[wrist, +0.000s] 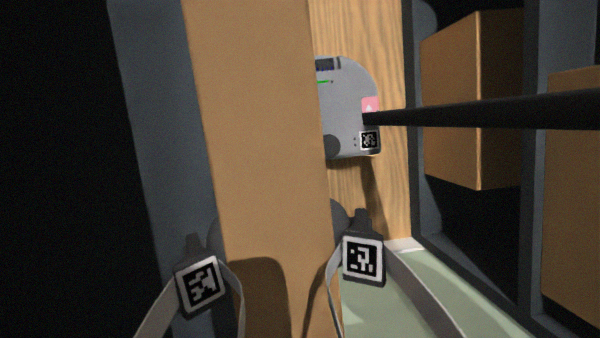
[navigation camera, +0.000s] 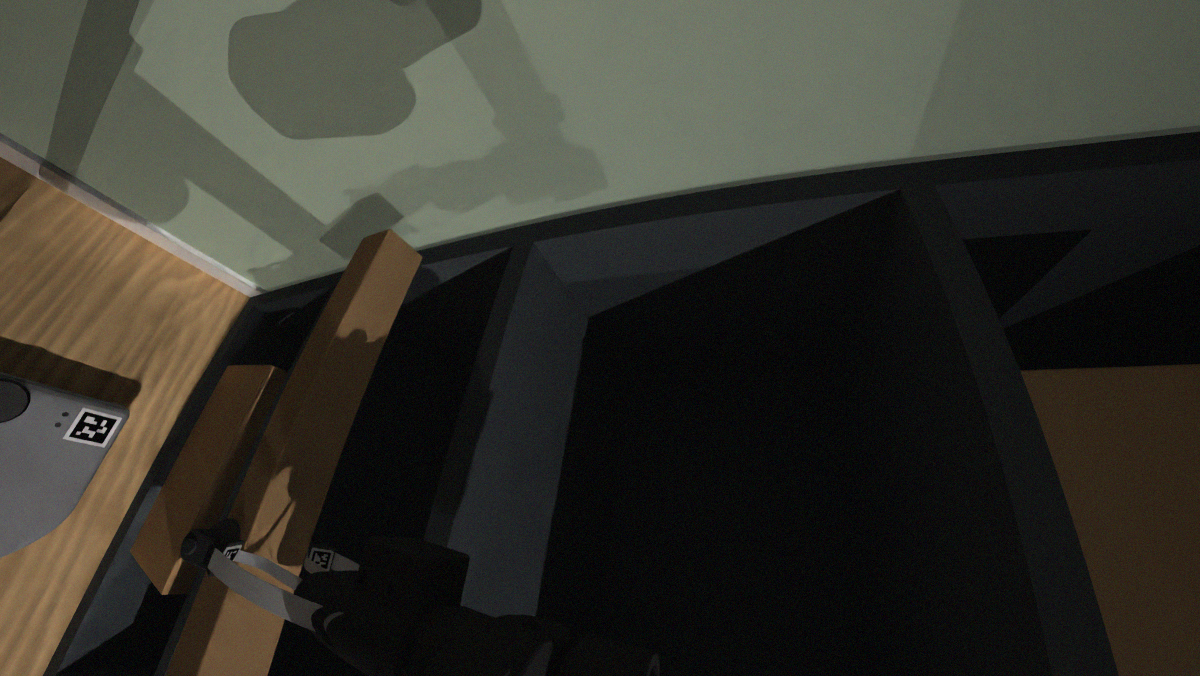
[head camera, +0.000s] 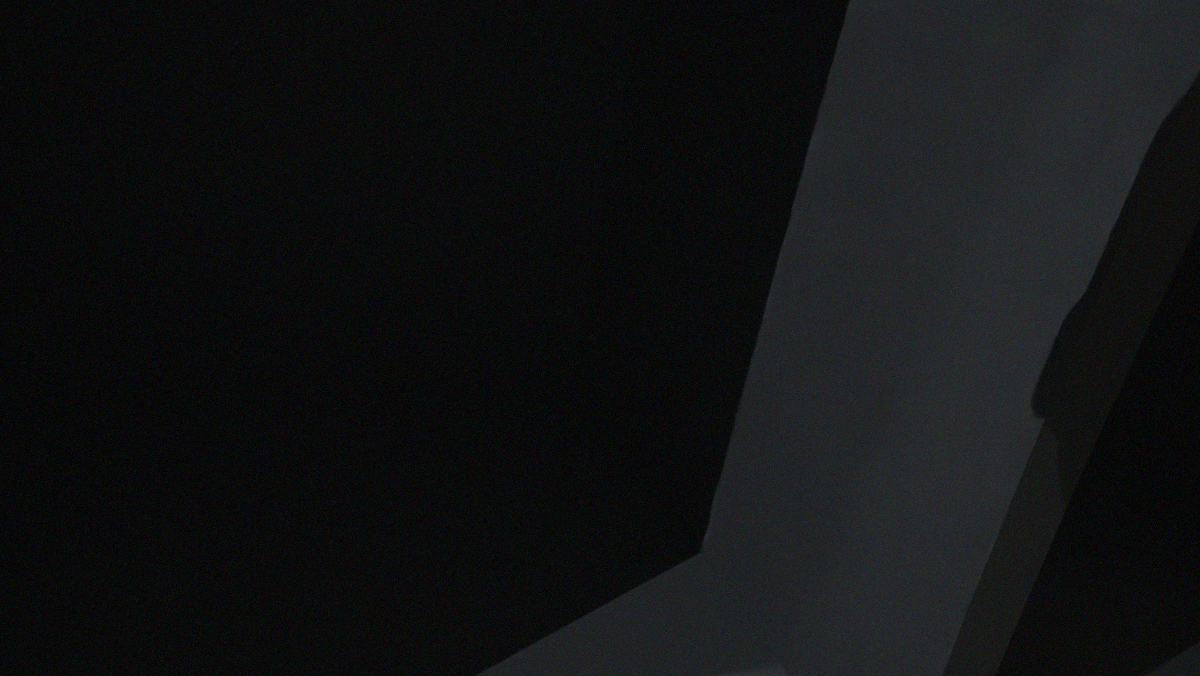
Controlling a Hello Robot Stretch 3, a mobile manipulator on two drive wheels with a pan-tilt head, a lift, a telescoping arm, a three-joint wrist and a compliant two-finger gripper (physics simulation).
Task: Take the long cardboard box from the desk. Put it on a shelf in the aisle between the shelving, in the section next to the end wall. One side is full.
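Places are measured from the robot's base along level axes (x back, y right, z up), in centimetres.
Pixels of known places: gripper, fingertip midpoint: [wrist: 279, 227] [navigation camera: 250, 540].
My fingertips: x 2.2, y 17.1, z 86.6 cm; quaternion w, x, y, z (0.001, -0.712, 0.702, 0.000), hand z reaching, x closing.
Observation:
Behind a point stands the place of what it marks.
The long cardboard box [navigation camera: 369, 289] @(x -21.8, y 15.3, z 91.7 cm) [wrist: 260, 125] @(x 8.5, y 17.3, z 91.6 cm) is between the two fingertips of my gripper [navigation camera: 251, 550] @(x 2.2, y 17.1, z 86.6 cm) [wrist: 279, 227] @(x 2.2, y 17.1, z 86.6 cm), which is shut on it. In the navigation view the box slants in front of the dark shelving [navigation camera: 978, 352] @(x -19.3, y 28.1, z 142.5 cm); its far end is near the green end wall [navigation camera: 713, 83] @(x -42.7, y 16.5, z 124.3 cm). In the wrist view it runs from the top edge down between the fingers, beside a grey shelf surface [wrist: 160, 125] @(x 10.2, y 34.9, z 53.4 cm). Whether it rests on a shelf is unclear. The head view is very dark and shows grey shelving [head camera: 881, 293] @(x -15.4, y 38.8, z 99.1 cm); the gripper and the desk do not show there.
A shorter cardboard box [navigation camera: 209, 470] @(x 2.2, y 30.0, z 30.7 cm) sits in the shelving beside the long box. Another box [navigation camera: 1125, 503] @(x -8.9, y 30.0, z 149.7 cm) is at the right. Across the aisle, boxes [wrist: 450, 110] [wrist: 575, 200] @(x -10.6, y -35.0, z 59.5 cm) fill the shelving. My base [navigation camera: 41, 470] @(x 8.9, y 10.0, z 16.0 cm) [wrist: 347, 110] @(x 9.9, y -6.9, z 16.0 cm) stands on the wooden floor [navigation camera: 159, 310] @(x -27.7, y 12.9, z 0.0 cm), below my mast [wrist: 490, 110] @(x 7.2, y -11.6, z 68.4 cm).

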